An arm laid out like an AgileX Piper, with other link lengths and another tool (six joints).
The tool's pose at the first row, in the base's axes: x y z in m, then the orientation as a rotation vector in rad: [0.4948 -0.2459 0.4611 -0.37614 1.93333 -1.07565]
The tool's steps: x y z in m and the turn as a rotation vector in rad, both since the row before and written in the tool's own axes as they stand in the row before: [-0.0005 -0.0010 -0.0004 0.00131 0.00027 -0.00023]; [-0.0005 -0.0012 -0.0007 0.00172 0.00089 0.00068]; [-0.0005 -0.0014 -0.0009 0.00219 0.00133 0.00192]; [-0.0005 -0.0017 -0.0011 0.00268 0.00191 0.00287]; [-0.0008 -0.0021 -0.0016 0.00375 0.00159 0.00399]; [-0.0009 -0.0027 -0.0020 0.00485 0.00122 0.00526]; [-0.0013 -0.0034 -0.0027 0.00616 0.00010 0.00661]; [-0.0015 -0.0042 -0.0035 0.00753 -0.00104 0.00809]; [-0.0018 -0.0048 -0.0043 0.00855 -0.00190 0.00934]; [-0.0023 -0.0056 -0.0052 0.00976 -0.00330 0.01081]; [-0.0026 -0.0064 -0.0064 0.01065 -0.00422 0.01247]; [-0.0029 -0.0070 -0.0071 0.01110 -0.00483 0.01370]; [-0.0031 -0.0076 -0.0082 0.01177 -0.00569 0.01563]
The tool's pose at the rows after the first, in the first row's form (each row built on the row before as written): [0.4946 -0.2460 0.4623 -0.37552 1.93278 -1.07712]; [0.4942 -0.2460 0.4637 -0.37347 1.93252 -1.07862]; [0.4936 -0.2460 0.4653 -0.36970 1.93236 -1.07991]; [0.4928 -0.2461 0.4672 -0.36443 1.93240 -1.08126]; [0.4917 -0.2460 0.4697 -0.35760 1.93149 -1.08276]; [0.4902 -0.2459 0.4728 -0.34907 1.92956 -1.08431]; [0.4883 -0.2456 0.4769 -0.33902 1.92581 -1.08578]; [0.4857 -0.2452 0.4819 -0.32730 1.92017 -1.08712]; [0.4825 -0.2445 0.4877 -0.31421 1.91309 -1.08825]; [0.4786 -0.2435 0.4946 -0.29972 1.90395 -1.08900]; [0.4737 -0.2421 0.5025 -0.28360 1.89335 -1.08911]; [0.4681 -0.2405 0.5111 -0.26639 1.88183 -1.08855]; [0.4615 -0.2385 0.5204 -0.24744 1.86898 -1.08696]
